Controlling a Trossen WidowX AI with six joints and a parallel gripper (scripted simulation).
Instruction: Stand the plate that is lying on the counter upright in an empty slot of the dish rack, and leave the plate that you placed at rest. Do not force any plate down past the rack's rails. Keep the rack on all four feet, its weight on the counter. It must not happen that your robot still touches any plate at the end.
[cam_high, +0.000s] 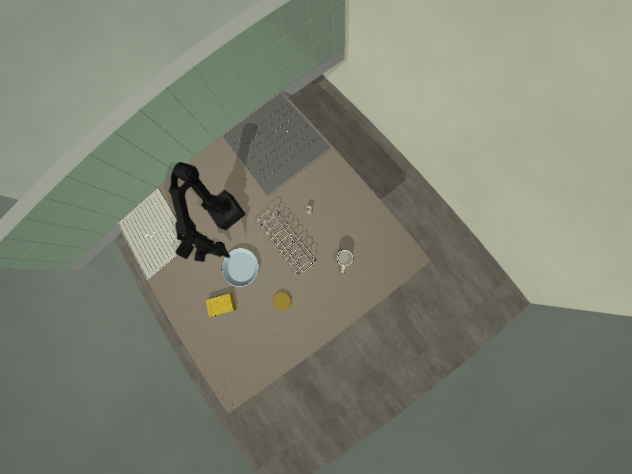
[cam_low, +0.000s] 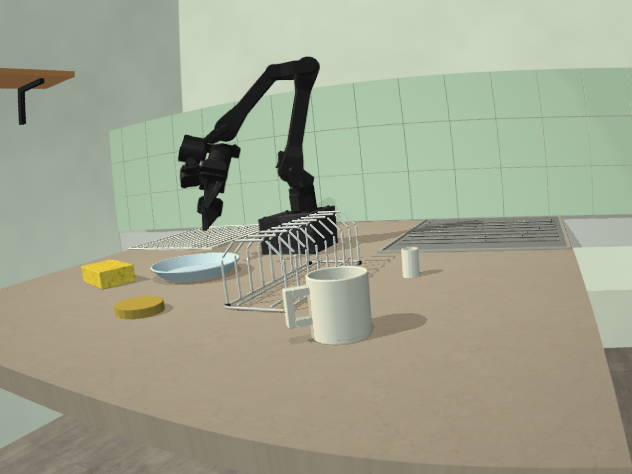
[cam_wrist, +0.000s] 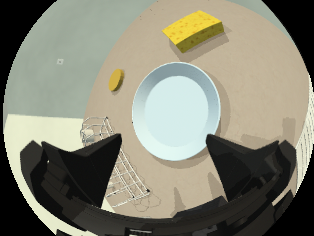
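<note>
Now: hand 80 mm short of the pale blue plate, 20 mm to the right of it and 120 mm above it. The rest, counted from my hand: white drying mat 360 mm behind, 390 mm to the right, 130 mm below; yellow disc 340 mm ahead, 140 mm to the left, 120 mm below; small white cup 10 mm behind, 480 mm to the left, 120 mm below.
</note>
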